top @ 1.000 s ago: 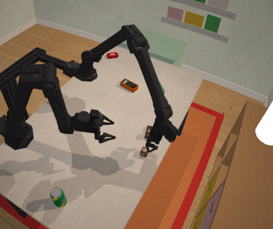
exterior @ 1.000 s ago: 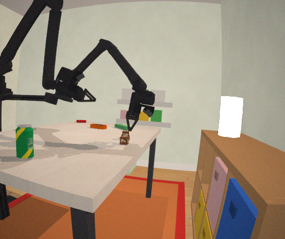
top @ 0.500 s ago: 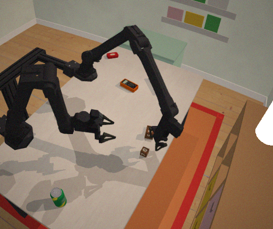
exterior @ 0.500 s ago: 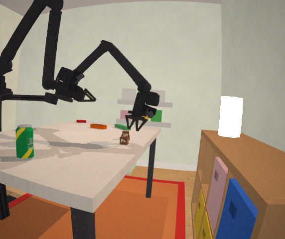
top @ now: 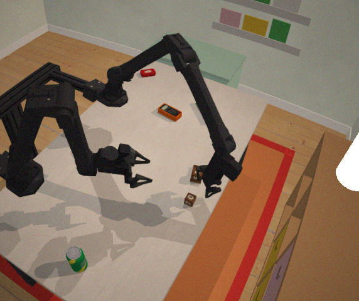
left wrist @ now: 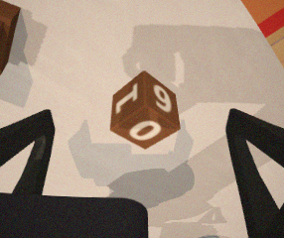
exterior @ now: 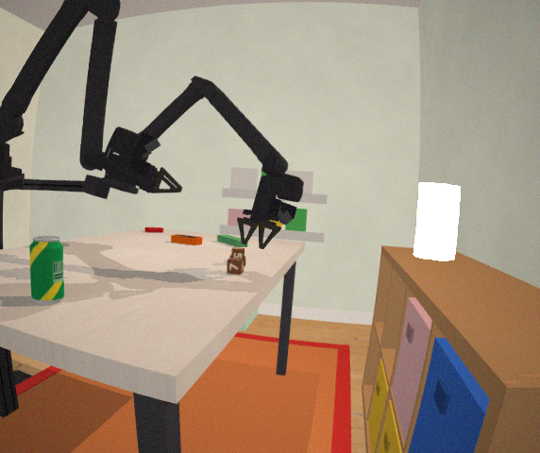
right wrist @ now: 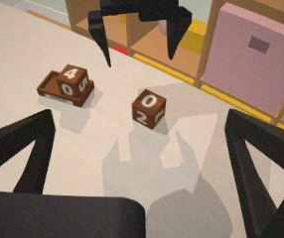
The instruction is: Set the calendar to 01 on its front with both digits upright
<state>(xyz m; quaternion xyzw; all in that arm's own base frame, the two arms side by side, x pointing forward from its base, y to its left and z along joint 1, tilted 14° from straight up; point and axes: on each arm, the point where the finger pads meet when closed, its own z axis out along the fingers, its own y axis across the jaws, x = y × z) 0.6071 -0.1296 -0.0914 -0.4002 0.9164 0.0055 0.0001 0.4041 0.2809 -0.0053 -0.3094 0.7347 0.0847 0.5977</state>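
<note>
My left gripper is now 110 mm to the right of the brown tray, 80 mm past it and 70 mm above it. From my left hand the other things lie so: red item (730 mm behind, 720 mm to the left, 70 mm below); then brown number cube (60 mm below, 40 mm to the right, 40 mm behind); then orange multimeter (430 mm to the left, 400 mm behind, 70 mm below).
</note>
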